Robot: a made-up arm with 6 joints.
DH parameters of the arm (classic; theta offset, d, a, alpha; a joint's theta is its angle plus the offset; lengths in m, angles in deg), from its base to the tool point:
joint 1: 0 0.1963 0 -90
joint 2: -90 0 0.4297 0
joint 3: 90 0.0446 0 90
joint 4: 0 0.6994 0 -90
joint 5: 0 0 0 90
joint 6: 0 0.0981 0 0
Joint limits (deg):
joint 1: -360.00..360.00
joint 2: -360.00..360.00
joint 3: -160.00..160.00
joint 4: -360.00..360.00
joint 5: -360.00..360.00
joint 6: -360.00..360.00
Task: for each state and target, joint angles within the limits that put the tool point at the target. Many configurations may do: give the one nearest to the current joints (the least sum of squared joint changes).
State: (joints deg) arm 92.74 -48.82 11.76 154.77 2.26 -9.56
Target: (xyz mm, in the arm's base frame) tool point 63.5 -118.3 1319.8
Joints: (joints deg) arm 130.22 -37.40 44.90 147.73 -18.59 -9.56
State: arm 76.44 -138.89 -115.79 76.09 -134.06 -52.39
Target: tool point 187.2 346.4 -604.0
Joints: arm 67.83 -161.73 -70.53 82.21 -116.14 -52.39
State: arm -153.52 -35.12 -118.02 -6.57 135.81 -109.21
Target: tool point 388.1 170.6 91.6
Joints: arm -151.24 -12.14 -140.63 -7.66 145.53 -109.21
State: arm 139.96 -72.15 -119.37 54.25 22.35 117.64
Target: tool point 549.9 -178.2 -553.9
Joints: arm 168.89 -86.11 -84.70 52.32 18.24 117.64
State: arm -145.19 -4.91 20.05 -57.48 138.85 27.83
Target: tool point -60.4 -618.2 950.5
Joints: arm -95.52 13.51 40.53 -53.41 144.98 27.83
